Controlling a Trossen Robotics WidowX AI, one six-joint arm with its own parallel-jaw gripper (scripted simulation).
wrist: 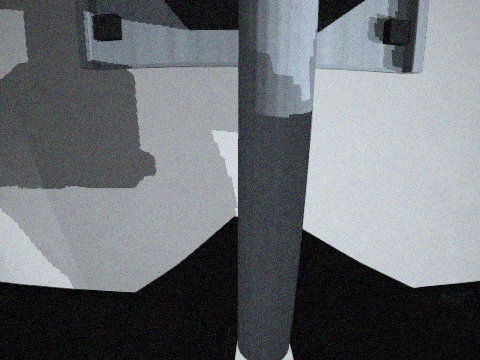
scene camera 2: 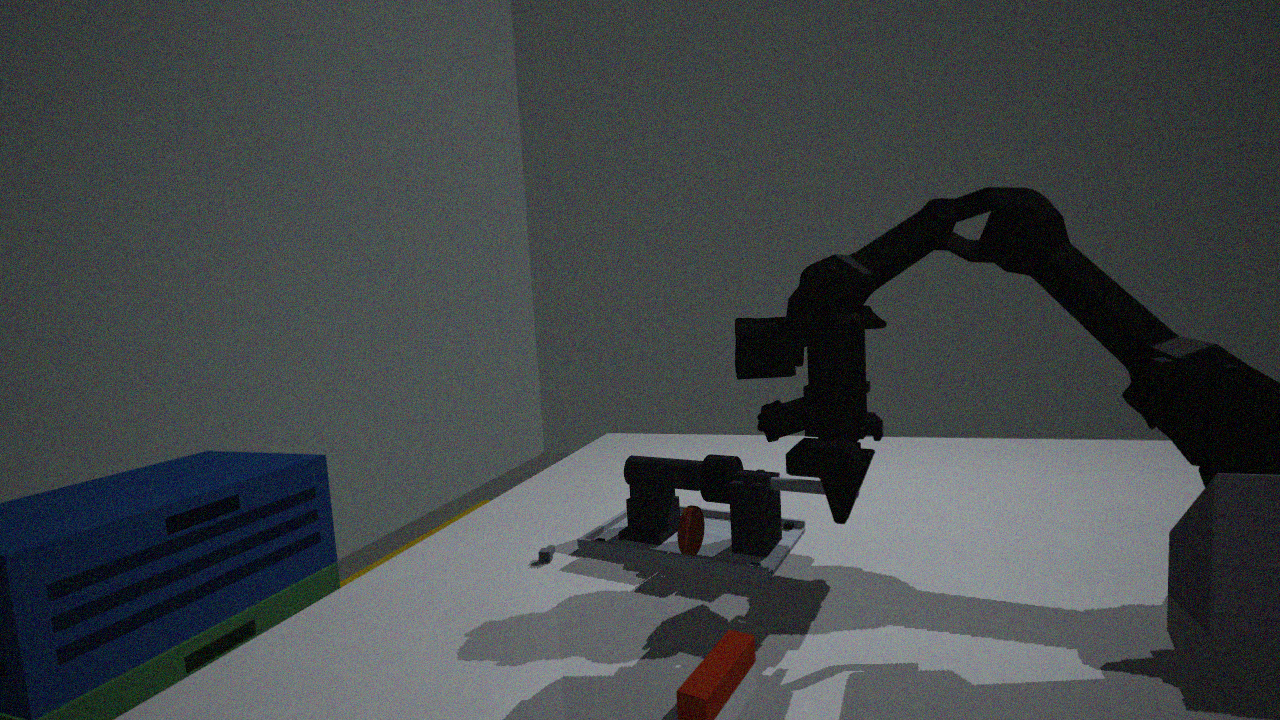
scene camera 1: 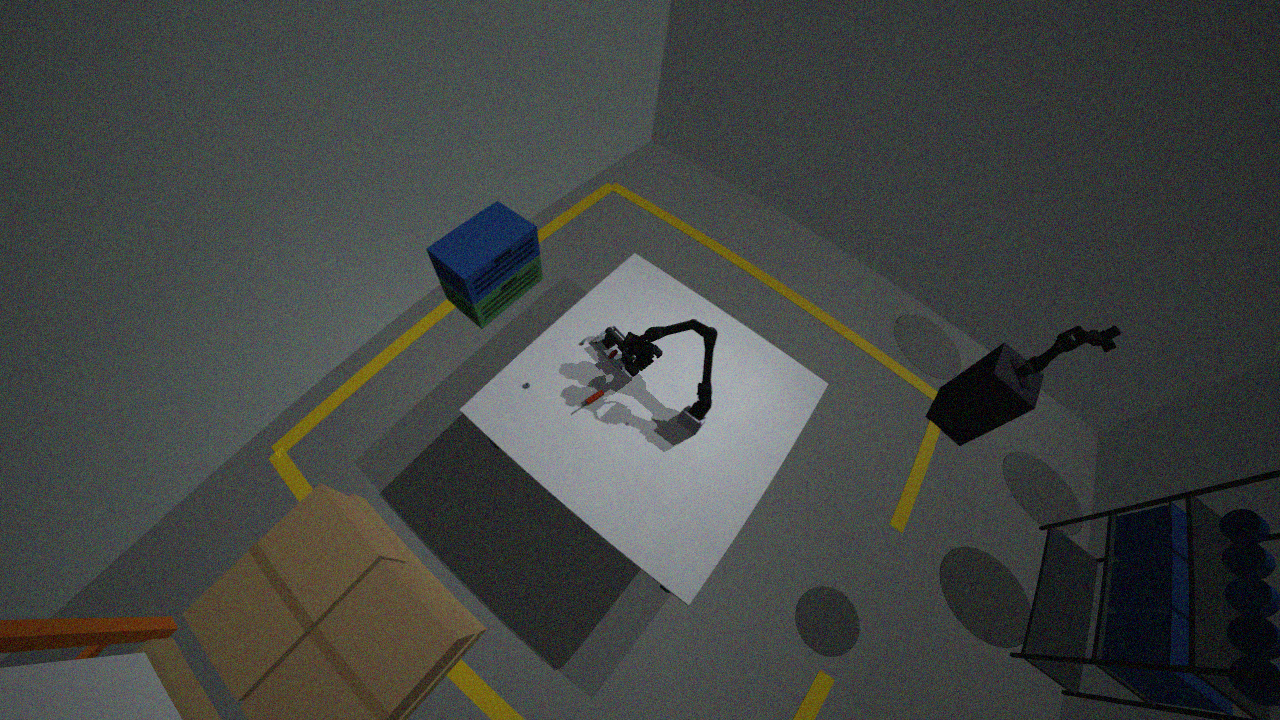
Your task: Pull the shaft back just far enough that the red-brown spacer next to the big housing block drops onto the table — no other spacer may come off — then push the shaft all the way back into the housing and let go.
Labels:
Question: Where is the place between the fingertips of my gripper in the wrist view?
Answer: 257,228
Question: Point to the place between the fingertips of my gripper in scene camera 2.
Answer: At 841,521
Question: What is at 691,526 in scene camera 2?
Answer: A red-brown spacer.

